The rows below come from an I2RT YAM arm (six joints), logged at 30 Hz.
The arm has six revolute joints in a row. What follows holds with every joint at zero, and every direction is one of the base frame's. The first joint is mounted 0.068 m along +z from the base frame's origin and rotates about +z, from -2.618 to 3.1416 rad. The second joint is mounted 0.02 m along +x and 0.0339 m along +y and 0.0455 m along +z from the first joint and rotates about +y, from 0 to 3.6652 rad. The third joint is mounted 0.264 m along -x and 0.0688 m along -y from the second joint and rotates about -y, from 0 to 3.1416 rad. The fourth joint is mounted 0.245 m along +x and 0.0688 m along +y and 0.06 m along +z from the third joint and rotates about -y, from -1.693 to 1.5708 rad. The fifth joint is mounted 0.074 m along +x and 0.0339 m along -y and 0.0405 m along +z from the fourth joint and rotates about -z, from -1.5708 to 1.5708 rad. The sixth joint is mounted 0.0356 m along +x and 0.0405 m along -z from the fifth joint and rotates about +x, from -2.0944 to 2.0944 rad. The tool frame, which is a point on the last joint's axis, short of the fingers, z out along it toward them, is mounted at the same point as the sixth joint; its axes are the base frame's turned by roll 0, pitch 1.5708 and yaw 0 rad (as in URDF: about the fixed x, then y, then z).
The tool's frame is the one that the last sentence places.
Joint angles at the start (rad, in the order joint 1, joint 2, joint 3, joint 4, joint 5, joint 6):
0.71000, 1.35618, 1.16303, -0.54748, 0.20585, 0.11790
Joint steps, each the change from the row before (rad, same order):
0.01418, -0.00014, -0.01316, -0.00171, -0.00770, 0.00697
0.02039, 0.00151, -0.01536, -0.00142, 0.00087, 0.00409
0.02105, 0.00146, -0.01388, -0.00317, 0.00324, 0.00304
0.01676, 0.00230, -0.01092, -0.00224, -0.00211, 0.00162
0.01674, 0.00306, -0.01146, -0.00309, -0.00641, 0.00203
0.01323, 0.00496, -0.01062, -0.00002, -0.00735, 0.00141
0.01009, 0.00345, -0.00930, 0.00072, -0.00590, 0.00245
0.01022, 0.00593, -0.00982, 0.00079, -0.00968, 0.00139
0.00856, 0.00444, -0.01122, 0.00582, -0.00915, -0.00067
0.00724, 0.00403, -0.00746, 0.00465, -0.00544, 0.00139
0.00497, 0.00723, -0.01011, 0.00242, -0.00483, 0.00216
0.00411, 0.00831, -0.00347, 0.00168, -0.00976, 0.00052
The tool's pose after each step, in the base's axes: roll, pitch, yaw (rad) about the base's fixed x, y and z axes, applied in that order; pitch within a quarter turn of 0, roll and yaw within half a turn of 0; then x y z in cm. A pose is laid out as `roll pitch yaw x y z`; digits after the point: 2 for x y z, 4 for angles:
-3.0774 0.8318 -2.5997 22.57 19.03 30.54
-3.0760 0.8142 -2.5817 22.11 19.42 29.97
-3.0710 0.7967 -2.5615 21.63 19.80 29.45
-3.0707 0.7813 -2.5442 21.25 20.12 29.02
-3.0745 0.7633 -2.5272 20.85 20.45 28.53
-3.0793 0.7470 -2.5133 20.55 20.73 28.05
-3.0844 0.7345 -2.5045 20.31 20.94 27.65
-3.0916 0.7185 -2.4938 20.08 21.17 27.18
-3.0978 0.7076 -2.4829 19.88 21.37 26.73
-3.1027 0.7001 -2.4765 19.72 21.54 26.41
-3.1058 0.6849 -2.4721 19.61 21.66 25.91
-3.1135 0.6735 -2.4672 19.56 21.84 25.58

